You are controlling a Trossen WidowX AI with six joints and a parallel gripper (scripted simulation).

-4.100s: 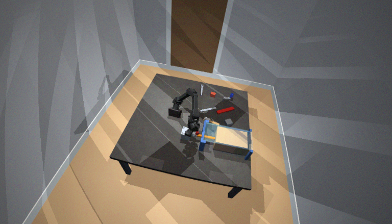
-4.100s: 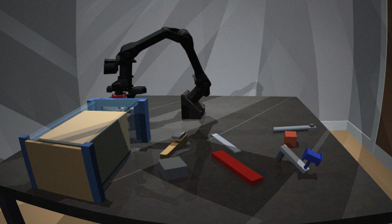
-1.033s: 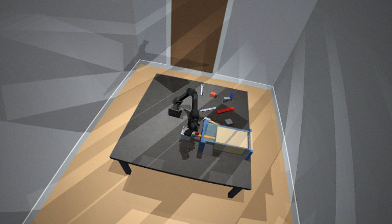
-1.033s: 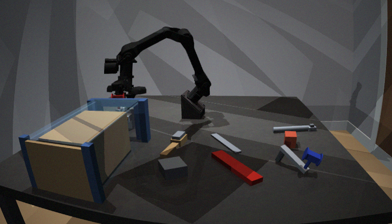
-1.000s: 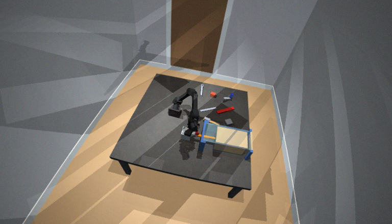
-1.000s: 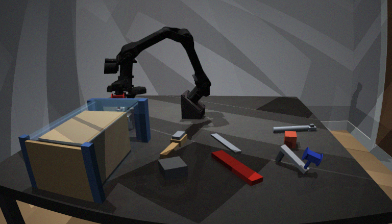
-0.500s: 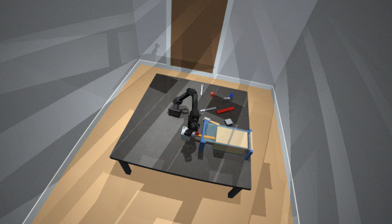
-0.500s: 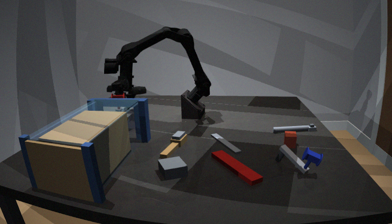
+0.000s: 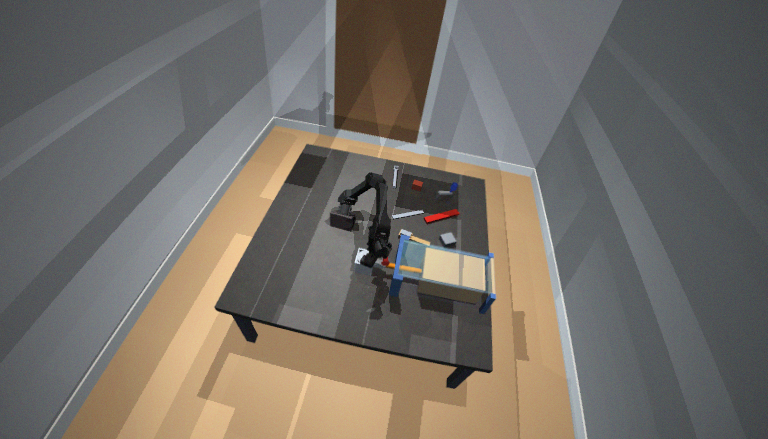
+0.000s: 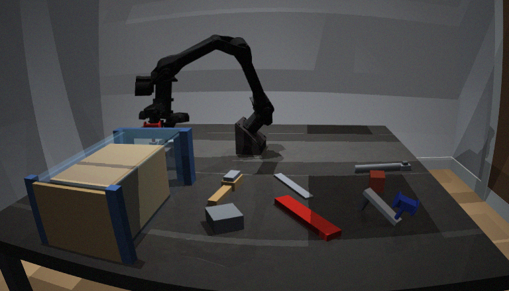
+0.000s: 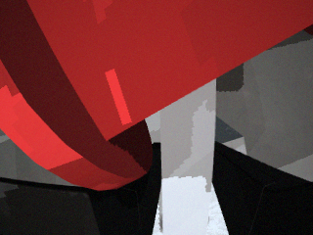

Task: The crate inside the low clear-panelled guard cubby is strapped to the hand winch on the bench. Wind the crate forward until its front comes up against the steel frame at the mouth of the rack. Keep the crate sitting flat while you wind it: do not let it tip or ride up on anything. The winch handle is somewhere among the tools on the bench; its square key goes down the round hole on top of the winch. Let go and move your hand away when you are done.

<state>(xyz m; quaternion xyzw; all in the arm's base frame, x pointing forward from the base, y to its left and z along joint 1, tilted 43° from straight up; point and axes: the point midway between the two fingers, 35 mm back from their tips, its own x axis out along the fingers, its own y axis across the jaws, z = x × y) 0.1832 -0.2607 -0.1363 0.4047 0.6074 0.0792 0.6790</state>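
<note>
Right now my gripper tip is 50 mm below the red spool-shaped grip, 50 mm short of it and 20 mm to the left of it. Round my gripper tip: grey winch: 60 mm below, 60 mm behind, 10 mm to the left; clear-panelled cubby: 360 mm ahead, 30 mm to the right, 30 mm above; wooden-handled tool: 230 mm to the left, 210 mm ahead, 70 mm below.
</note>
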